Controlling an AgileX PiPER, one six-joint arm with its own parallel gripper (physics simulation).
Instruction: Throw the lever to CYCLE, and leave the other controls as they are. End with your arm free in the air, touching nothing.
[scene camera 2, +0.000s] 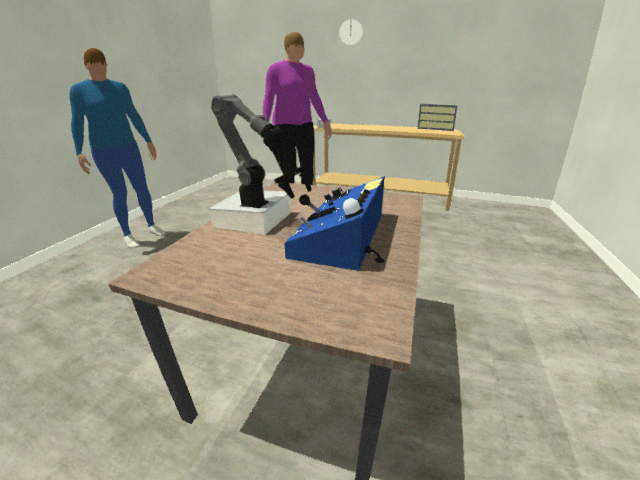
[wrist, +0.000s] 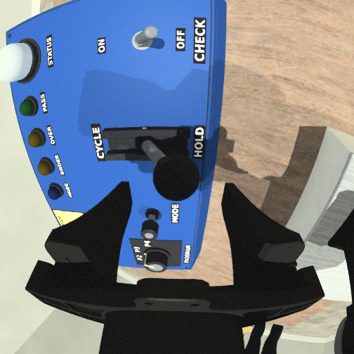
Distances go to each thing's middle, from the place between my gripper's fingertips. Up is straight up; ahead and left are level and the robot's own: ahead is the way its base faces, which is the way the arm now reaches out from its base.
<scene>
Now: the lever (wrist: 176, 177) 40 mm below my hand and 40 mm ahead of it. The rest, counted from my hand: blue console (scene camera 2: 340, 236) 150 mm ahead, 70 mm to the left, 60 mm below.
</scene>
